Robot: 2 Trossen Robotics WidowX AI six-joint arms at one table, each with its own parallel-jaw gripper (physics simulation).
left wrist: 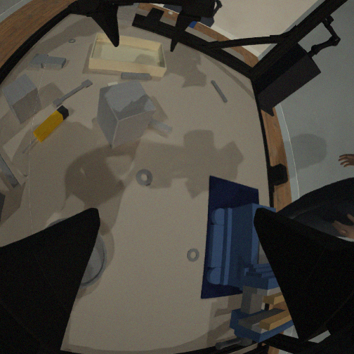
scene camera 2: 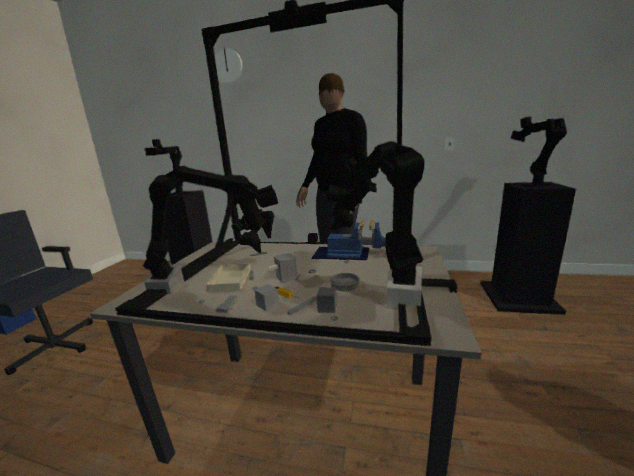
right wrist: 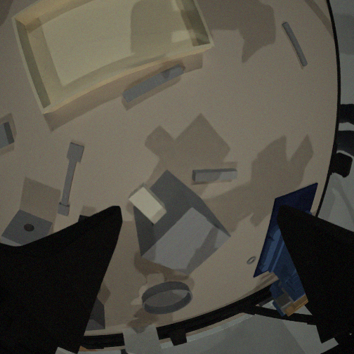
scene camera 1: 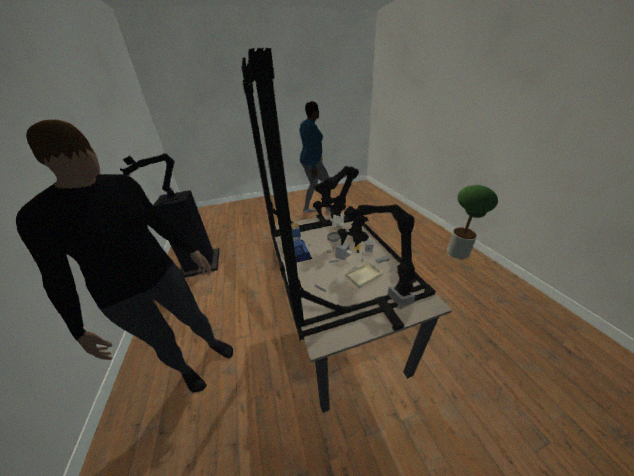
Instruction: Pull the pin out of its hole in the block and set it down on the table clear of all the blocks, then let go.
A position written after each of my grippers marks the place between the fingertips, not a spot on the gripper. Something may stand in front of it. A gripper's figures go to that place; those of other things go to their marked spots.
Scene:
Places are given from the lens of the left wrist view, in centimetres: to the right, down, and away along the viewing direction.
my left gripper (left wrist: 178,217): 0, 2, 10
my right gripper (left wrist: 143,47): -5, -21, 24

